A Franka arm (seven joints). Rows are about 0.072 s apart.
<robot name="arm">
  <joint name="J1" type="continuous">
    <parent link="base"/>
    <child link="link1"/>
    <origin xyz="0 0 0.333"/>
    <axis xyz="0 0 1"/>
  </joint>
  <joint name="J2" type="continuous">
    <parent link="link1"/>
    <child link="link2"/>
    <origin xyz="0 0 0"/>
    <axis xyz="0 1 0"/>
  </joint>
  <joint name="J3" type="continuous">
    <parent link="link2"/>
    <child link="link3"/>
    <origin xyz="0 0 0.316"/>
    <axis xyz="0 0 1"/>
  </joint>
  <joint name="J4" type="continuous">
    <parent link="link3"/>
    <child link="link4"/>
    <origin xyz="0.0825 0 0"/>
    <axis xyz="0 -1 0"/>
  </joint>
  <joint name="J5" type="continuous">
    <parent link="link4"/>
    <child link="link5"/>
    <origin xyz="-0.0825 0 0.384"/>
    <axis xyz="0 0 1"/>
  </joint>
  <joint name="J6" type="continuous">
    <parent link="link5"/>
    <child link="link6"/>
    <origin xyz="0 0 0"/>
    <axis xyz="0 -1 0"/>
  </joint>
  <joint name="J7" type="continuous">
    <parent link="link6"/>
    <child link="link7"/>
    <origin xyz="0.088 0 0"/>
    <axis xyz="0 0 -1"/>
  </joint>
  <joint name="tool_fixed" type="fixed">
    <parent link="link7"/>
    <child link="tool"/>
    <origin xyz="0 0 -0.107" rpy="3.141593 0 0"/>
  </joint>
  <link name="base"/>
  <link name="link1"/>
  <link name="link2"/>
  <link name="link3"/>
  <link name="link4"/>
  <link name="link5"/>
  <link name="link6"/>
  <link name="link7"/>
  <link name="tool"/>
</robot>
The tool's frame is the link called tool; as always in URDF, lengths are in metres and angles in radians. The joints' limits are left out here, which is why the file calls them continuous.
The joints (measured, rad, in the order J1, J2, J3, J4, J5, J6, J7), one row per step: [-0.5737, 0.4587, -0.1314, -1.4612, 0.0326, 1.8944, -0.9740]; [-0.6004, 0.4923, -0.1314, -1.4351, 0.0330, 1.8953, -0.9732]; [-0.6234, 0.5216, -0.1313, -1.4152, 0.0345, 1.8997, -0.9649]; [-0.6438, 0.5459, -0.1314, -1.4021, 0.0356, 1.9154, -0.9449]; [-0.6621, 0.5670, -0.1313, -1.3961, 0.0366, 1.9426, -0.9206]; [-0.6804, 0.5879, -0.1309, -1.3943, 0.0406, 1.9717, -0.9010]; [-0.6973, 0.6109, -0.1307, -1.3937, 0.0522, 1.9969, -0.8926]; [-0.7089, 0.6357, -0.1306, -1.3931, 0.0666, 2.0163, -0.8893]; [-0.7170, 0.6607, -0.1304, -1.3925, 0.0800, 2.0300, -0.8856]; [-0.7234, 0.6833, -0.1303, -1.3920, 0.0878, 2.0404, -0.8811]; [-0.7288, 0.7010, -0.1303, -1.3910, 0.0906, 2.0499, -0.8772]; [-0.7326, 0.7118, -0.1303, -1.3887, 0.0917, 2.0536, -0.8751]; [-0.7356, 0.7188, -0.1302, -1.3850, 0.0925, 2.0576, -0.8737]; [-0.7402, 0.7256, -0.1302, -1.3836, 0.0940, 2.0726, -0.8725]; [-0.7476, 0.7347, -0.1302, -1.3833, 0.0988, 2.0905, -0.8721]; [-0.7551, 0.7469, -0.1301, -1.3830, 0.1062, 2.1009, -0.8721]
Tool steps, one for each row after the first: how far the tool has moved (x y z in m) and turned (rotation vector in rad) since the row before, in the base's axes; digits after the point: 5 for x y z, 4 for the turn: [-0.00573, -0.01793, -0.01067, 0.0014, 0.0072, -0.0260]; [-0.00552, -0.01523, -0.01057, 0.0014, 0.0049, -0.0303]; [-0.00526, -0.01384, -0.00950, -0.0055, -0.0021, -0.0395]; [-0.00491, -0.01259, -0.00973, -0.0107, -0.0079, -0.0415]; [-0.00559, -0.01187, -0.01149, -0.0070, -0.0084, -0.0379]; [-0.00553, -0.01034, -0.01396, 0.0029, -0.0080, -0.0290]; [-0.00358, -0.00697, -0.01582, 0.0098, -0.0043, -0.0205]; [-0.00257, -0.00455, -0.01652, 0.0135, 0.0003, -0.0174]; [-0.00251, -0.00347, -0.01516, 0.0111, 0.0046, -0.0144]; [-0.00234, -0.00310, -0.01150, 0.0052, 0.0046, -0.0105]; [-0.00164, -0.00216, -0.00643, 0.0032, 0.0034, -0.0062]; [-0.00081, -0.00206, -0.00304, -0.0007, -0.0004, -0.0044]; [-0.00136, -0.00344, -0.00302, -0.0073, -0.0064, -0.0064]; [-0.00290, -0.00467, -0.00494, -0.0054, -0.0080, -0.0102]; [-0.00356, -0.00379, -0.00784, 0.0039, -0.0027, -0.0112]
